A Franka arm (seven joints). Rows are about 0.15 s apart.
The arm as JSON. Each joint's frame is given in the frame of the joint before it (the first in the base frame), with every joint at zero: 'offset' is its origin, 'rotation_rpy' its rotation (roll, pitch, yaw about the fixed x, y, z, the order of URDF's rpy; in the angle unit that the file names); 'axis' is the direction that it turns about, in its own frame. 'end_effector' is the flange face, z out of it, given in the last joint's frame.
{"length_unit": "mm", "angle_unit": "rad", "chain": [
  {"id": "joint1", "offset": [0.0, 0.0, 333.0], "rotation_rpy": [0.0, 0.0, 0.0], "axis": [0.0, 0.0, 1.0]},
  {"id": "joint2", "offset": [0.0, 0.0, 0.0], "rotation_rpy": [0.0, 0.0, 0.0], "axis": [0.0, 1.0, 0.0]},
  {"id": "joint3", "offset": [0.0, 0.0, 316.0], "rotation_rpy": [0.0, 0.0, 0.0], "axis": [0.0, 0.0, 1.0]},
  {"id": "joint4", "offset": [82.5, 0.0, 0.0], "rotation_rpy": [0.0, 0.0, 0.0], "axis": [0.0, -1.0, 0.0]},
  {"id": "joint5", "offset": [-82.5, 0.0, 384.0], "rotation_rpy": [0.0, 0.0, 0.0], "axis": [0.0, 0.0, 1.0]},
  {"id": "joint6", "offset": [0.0, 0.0, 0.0], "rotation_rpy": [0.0, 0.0, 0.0], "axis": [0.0, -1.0, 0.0]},
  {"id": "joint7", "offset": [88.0, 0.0, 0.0], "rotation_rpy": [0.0, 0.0, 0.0], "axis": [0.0, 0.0, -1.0]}
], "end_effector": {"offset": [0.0, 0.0, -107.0], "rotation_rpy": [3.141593, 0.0, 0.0]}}
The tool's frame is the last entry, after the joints.
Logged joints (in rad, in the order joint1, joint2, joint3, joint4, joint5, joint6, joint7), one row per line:
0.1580 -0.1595 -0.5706 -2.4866 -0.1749 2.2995 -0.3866
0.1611 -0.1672 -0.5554 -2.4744 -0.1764 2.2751 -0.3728
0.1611 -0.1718 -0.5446 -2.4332 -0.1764 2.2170 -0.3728
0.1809 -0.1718 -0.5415 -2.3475 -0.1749 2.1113 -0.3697
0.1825 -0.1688 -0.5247 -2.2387 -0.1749 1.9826 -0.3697
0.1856 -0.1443 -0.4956 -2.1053 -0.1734 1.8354 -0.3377
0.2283 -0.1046 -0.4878 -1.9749 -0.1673 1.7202 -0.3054
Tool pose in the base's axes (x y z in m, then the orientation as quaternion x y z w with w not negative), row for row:
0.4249 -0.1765 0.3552 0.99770 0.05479 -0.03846 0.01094
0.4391 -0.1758 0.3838 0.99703 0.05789 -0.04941 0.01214
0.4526 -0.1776 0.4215 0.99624 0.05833 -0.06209 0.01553
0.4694 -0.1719 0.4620 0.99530 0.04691 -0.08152 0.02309
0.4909 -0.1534 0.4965 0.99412 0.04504 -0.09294 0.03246
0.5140 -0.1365 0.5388 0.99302 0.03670 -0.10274 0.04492
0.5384 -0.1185 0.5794 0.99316 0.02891 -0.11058 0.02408
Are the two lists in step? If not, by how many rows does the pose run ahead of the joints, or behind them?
The pose runs 2 rows ahead of the joints: the pose in row i belongs to the joints in row i + 2.
